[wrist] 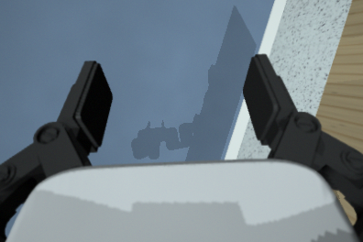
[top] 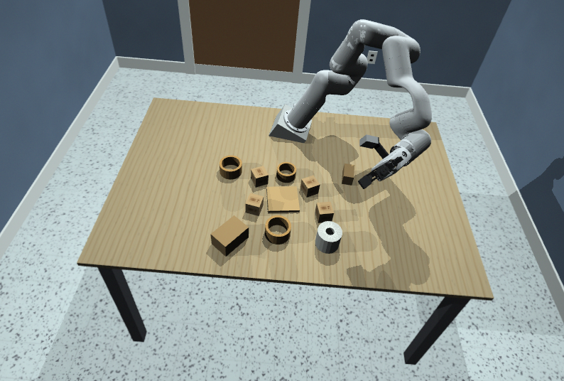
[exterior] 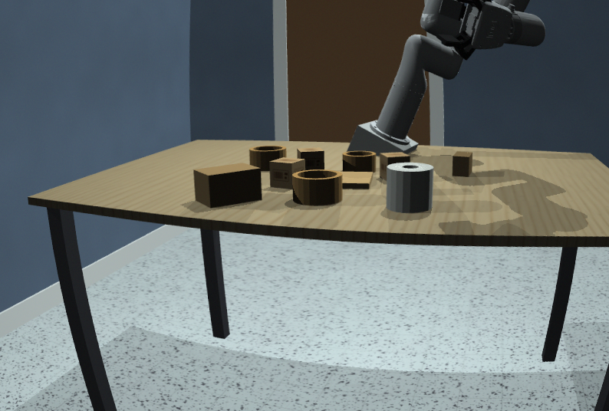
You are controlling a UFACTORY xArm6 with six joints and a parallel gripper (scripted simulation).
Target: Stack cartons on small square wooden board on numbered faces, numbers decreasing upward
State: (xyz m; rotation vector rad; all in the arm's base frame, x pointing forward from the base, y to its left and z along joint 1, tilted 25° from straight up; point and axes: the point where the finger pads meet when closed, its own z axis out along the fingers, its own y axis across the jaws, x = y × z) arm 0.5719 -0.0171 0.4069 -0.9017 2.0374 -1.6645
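Now: hand 34 cm above the small square wooden board, 23 cm to the left of it and 20 cm past it. From my hand the other things lie so: larger carton box (43 cm to the right, 32 cm below, 2 cm behind); then narrower brown box (32 cm below, 32 cm behind, 5 cm to the left); then brown cube carton (32 cm to the right, 32 cm below, 30 cm behind).
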